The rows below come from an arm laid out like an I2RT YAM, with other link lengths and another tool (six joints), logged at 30 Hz.
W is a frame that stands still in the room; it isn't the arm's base.
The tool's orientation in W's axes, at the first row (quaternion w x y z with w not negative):
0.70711, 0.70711, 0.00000, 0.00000
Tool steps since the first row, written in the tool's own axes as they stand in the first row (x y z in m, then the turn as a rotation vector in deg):
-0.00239, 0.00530, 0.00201, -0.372, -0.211, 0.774
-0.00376, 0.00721, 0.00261, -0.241, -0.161, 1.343
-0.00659, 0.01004, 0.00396, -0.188, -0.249, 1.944
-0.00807, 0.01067, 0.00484, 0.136, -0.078, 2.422
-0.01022, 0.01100, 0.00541, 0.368, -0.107, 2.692
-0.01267, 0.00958, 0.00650, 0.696, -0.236, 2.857
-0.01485, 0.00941, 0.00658, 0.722, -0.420, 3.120
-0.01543, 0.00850, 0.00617, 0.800, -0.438, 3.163
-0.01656, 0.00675, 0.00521, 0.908, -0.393, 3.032
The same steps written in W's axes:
-0.00239, -0.00201, 0.00530, -0.372, -0.774, -0.211
-0.00376, -0.00261, 0.00721, -0.241, -1.343, -0.161
-0.00659, -0.00396, 0.01004, -0.188, -1.944, -0.249
-0.00807, -0.00484, 0.01067, 0.136, -2.422, -0.078
-0.01022, -0.00541, 0.01100, 0.368, -2.692, -0.107
-0.01267, -0.00650, 0.00958, 0.696, -2.857, -0.236
-0.01485, -0.00658, 0.00941, 0.722, -3.120, -0.420
-0.01543, -0.00617, 0.00850, 0.800, -3.163, -0.438
-0.01656, -0.00521, 0.00675, 0.908, -3.032, -0.393

